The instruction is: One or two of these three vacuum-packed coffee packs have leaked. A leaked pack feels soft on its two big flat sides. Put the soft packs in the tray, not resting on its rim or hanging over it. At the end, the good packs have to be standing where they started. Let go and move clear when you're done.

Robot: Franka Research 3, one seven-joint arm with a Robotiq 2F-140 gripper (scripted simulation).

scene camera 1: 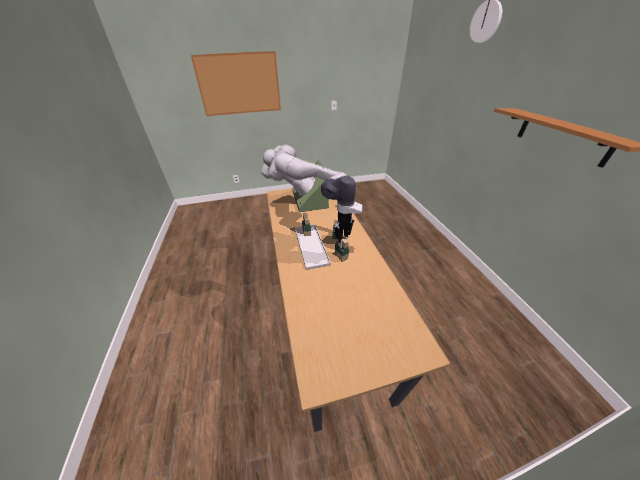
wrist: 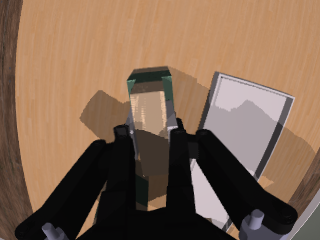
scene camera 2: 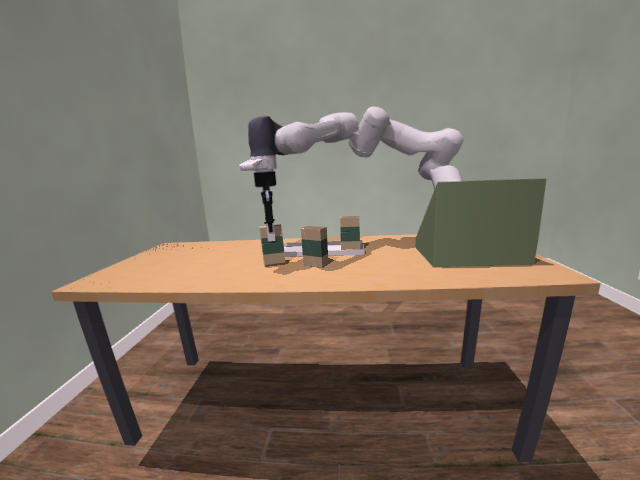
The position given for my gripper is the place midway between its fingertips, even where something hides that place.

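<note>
My gripper (scene camera 2: pixel 271 239) is in sight, and the wrist view has my gripper (wrist: pixel 152 114) as well. I can also see a white tray (scene camera 1: pixel 313 251), and that's the white tray (wrist: pixel 248 119) too.
</note>
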